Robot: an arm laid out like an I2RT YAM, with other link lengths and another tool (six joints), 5 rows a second.
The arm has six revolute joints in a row. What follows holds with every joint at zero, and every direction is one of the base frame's.
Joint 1 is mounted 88.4 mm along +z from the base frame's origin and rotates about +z.
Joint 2 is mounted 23 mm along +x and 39 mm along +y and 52.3 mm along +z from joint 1 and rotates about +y.
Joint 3 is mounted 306.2 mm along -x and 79.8 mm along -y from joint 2 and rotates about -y.
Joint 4 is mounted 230.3 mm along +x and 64.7 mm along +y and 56.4 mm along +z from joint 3 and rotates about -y.
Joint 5 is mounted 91 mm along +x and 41.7 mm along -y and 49.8 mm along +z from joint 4 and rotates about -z.
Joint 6 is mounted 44.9 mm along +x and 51 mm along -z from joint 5 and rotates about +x.
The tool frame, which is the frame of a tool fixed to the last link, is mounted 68 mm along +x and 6 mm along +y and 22 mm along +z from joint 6; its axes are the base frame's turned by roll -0.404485, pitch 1.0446 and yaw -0.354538 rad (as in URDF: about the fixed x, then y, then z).
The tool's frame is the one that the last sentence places.
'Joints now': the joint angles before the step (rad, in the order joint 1, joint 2, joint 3, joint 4, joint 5, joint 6). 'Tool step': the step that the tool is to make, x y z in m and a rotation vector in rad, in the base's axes. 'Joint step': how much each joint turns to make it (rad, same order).
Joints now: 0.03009 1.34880 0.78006 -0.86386 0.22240 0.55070
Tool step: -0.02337 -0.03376 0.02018 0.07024 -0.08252 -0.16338
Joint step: -0.20203 -0.12323 0.00067 -0.04213 -0.08145 -0.02472
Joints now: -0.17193 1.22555 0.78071 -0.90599 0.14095 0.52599
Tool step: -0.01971 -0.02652 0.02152 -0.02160 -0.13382 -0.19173
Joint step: -0.13456 -0.12364 -0.00988 0.01281 0.00575 0.05864
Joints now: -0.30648 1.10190 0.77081 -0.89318 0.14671 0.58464
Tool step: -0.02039 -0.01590 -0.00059 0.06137 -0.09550 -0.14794
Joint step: -0.15439 -0.07275 -0.04778 0.03768 -0.08835 0.02845
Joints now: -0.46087 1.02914 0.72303 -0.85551 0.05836 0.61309
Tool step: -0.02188 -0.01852 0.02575 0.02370 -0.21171 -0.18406
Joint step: -0.20316 -0.12712 -0.00077 0.04033 -0.12553 0.04654
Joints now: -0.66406 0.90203 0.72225 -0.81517 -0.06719 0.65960
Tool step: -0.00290 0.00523 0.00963 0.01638 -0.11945 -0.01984
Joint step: -0.02775 -0.07365 -0.02017 0.03403 -0.07594 0.04472
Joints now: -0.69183 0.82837 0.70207 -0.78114 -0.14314 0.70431
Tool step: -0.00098 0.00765 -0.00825 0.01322 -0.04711 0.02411
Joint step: 0.00153 -0.04508 -0.05829 0.04237 -0.04548 0.00774
